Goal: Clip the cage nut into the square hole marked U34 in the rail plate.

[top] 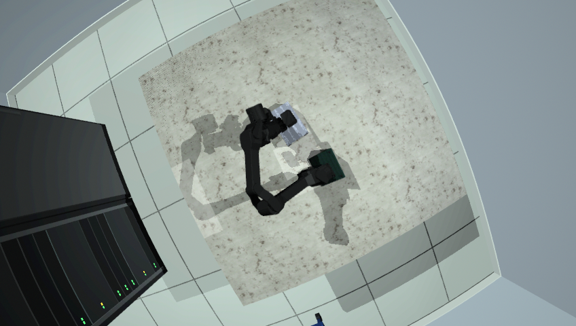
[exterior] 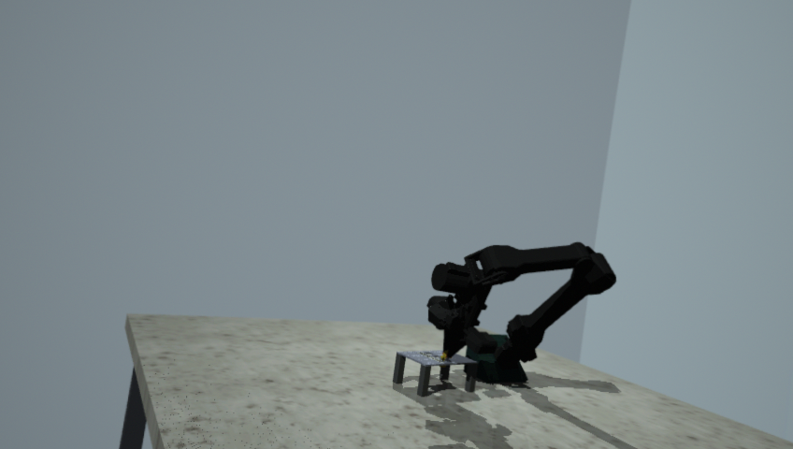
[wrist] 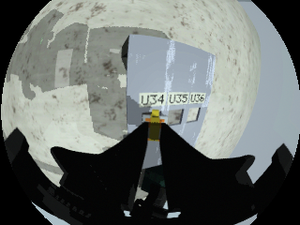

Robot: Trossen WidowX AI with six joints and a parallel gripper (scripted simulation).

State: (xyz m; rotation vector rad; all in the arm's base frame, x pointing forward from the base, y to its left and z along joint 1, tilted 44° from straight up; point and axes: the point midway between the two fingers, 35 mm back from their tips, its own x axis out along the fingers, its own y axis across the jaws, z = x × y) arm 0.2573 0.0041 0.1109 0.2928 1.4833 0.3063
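Right now my gripper tip is 1 cm above the cage nut.
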